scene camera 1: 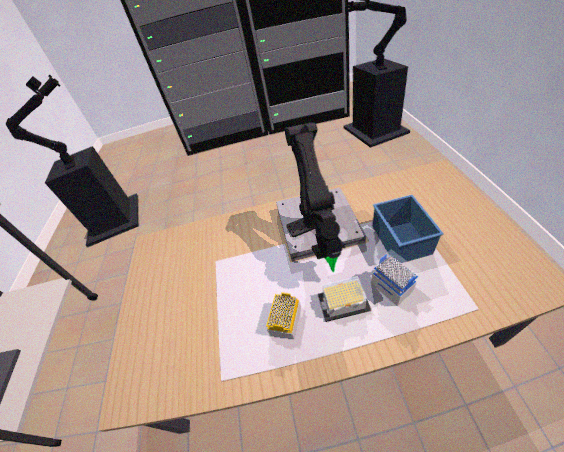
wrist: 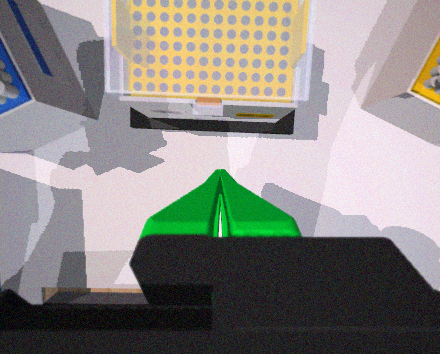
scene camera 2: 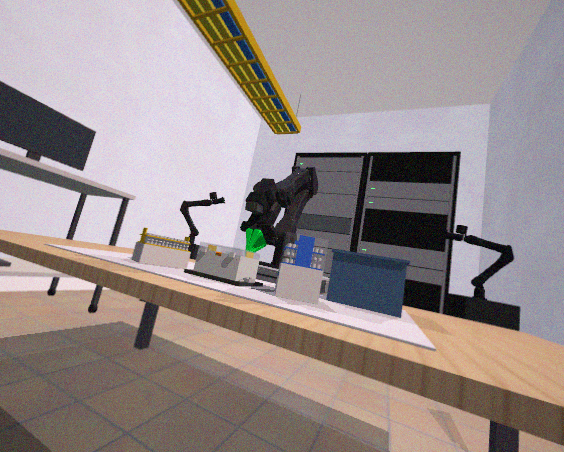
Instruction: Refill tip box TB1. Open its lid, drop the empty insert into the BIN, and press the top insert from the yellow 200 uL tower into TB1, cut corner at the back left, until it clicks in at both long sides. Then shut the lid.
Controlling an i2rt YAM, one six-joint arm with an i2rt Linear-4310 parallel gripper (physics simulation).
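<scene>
Tip box TB1 [scene camera 1: 345, 296] [scene camera 2: 227, 264] [wrist: 210, 50] sits in a dark holder [scene camera 2: 225, 280] [wrist: 210, 124]. Its clear lid lies shut over a yellow perforated insert, and an orange tab shows on the side facing my gripper. The yellow 200 uL tower [scene camera 1: 283, 313] [scene camera 2: 162, 252] stands beside it, with filled tips on top. The blue BIN [scene camera 1: 416, 246] [scene camera 2: 367, 282] stands near the arm's base; its floor shows no insert in scene camera 1. My gripper [scene camera 1: 333, 270] [scene camera 2: 254, 251] [wrist: 220, 177] is shut and empty, with its green fingertips together, apart from TB1 on the arm's side.
A blue-topped tip rack [scene camera 1: 396, 275] [scene camera 2: 299, 282] [wrist: 15, 92] stands between TB1 and the BIN. The racks and holder stand on a white mat [scene camera 1: 242, 350] on the wooden table [scene camera 1: 165, 320]. The arm's grey base plate [scene camera 1: 345, 210] lies behind the mat.
</scene>
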